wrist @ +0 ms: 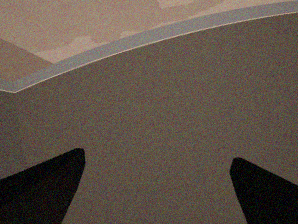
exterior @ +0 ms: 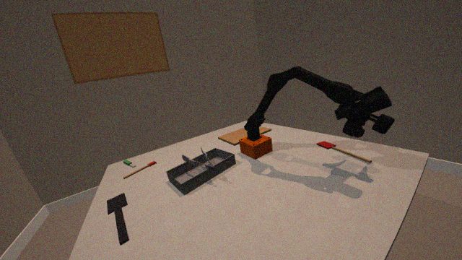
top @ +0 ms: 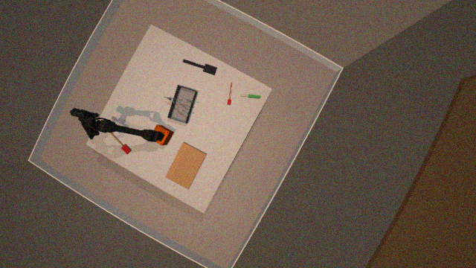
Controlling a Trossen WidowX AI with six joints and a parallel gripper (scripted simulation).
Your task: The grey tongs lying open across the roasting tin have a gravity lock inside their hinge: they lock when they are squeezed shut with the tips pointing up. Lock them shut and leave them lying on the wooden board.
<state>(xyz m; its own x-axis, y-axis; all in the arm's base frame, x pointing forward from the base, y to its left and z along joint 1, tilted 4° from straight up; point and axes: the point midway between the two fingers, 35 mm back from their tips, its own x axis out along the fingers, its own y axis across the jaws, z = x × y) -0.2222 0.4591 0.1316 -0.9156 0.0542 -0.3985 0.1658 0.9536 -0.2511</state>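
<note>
The roasting tin lies 580 mm ahead of my gripper tip, 480 mm to the right of it and 160 mm below it. The rest, counted from my gripper tip: wooden board: 110 mm ahead, 760 mm to the right, 180 mm below; red-headed spatula: 10 mm behind, 130 mm to the right, 180 mm below; black spatula: 970 mm ahead, 460 mm to the right, 180 mm below.
</note>
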